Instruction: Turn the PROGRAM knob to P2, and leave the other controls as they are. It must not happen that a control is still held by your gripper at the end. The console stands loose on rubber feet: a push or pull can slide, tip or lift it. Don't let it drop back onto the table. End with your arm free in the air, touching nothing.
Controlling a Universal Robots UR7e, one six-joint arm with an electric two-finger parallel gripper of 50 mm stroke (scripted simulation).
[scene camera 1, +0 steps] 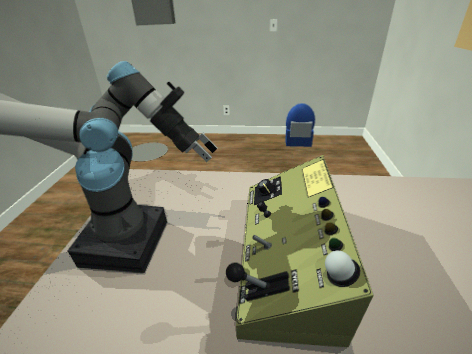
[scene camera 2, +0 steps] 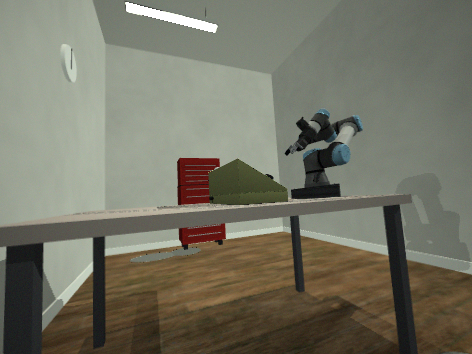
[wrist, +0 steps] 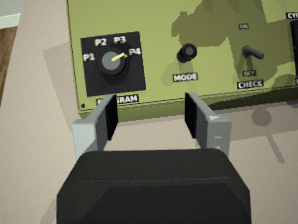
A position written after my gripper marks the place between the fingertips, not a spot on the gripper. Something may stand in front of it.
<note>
In view: my gripper [scene camera 1: 212, 155] and an olive console [scene camera 1: 323, 292].
The olive console shows as well in scene camera 2 [scene camera 2: 236, 183] and in the wrist view [wrist: 148, 76]. My gripper shows as well in the wrist view [wrist: 151, 107].
</note>
